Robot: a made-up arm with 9 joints. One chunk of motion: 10 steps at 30 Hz.
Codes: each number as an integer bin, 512 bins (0 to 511) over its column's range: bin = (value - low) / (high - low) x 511, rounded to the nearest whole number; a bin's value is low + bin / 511 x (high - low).
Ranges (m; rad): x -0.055..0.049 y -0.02..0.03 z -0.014..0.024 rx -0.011..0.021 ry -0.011..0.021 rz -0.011..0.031
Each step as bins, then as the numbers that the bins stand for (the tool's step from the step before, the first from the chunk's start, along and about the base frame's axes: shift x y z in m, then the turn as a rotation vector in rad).
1 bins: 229 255 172 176 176 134
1 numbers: -0.00839 0.00495 -0.00121 0.00002 0.00002 0.00001
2 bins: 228 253 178 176 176 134
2 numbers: -0.00860 0.00476 -0.00076 0.00002 0.00002 0.00001
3 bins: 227 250 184 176 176 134
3 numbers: -0.00880 0.00446 -0.00032 0.00002 0.00002 0.00001
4 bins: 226 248 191 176 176 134
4 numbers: -0.00900 0.00427 0.00020 0.00002 0.00002 0.00001
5 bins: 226 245 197 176 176 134
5 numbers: -0.00900 0.00397 0.00065 0.00002 0.00002 0.00001
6 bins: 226 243 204 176 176 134
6 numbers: -0.00900 0.00378 0.00117 0.00002 0.00002 0.00001
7 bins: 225 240 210 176 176 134
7 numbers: -0.00921 0.00348 0.00162 0.00002 0.00002 0.00001
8 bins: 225 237 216 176 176 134
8 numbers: -0.00921 0.00319 0.00206 0.00002 0.00002 0.00001
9 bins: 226 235 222 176 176 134
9 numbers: -0.00900 0.00299 0.00251 0.00002 0.00002 0.00001
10 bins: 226 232 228 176 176 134
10 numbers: -0.00900 0.00270 0.00295 0.00002 0.00002 0.00001
